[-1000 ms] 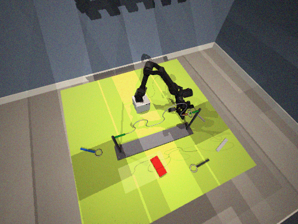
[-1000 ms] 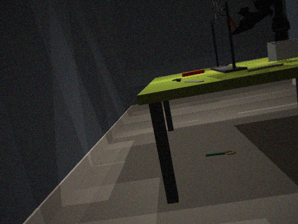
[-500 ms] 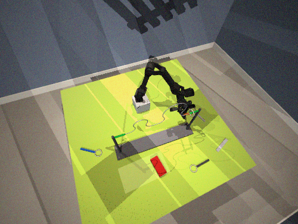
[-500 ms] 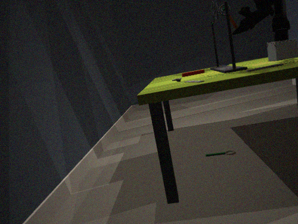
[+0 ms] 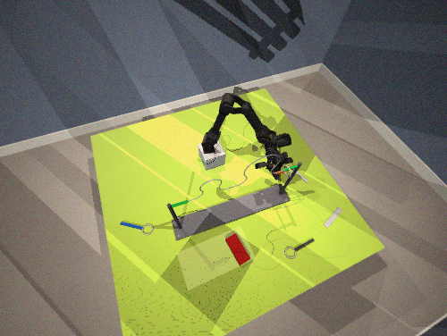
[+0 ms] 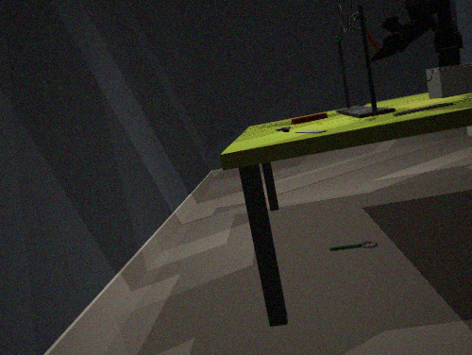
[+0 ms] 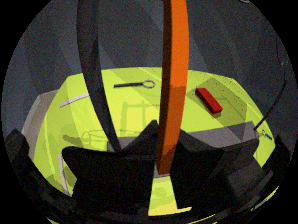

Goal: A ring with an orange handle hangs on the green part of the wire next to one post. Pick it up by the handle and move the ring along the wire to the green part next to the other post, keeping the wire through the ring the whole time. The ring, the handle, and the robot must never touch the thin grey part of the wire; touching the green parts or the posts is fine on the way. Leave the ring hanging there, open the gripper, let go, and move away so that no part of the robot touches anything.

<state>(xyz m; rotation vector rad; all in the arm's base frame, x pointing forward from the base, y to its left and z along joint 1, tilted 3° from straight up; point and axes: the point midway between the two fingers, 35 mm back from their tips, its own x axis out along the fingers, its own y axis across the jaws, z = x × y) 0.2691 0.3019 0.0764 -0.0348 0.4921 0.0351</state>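
Now: the orange-handled ring 9 cm above my gripper tip. Round my gripper tip: red block: 26 cm ahead, 25 cm to the right, 17 cm below; grey bar: 20 cm ahead, 31 cm to the left, 18 cm below; dark-handled ring: 32 cm ahead, 5 cm to the left, 17 cm below.
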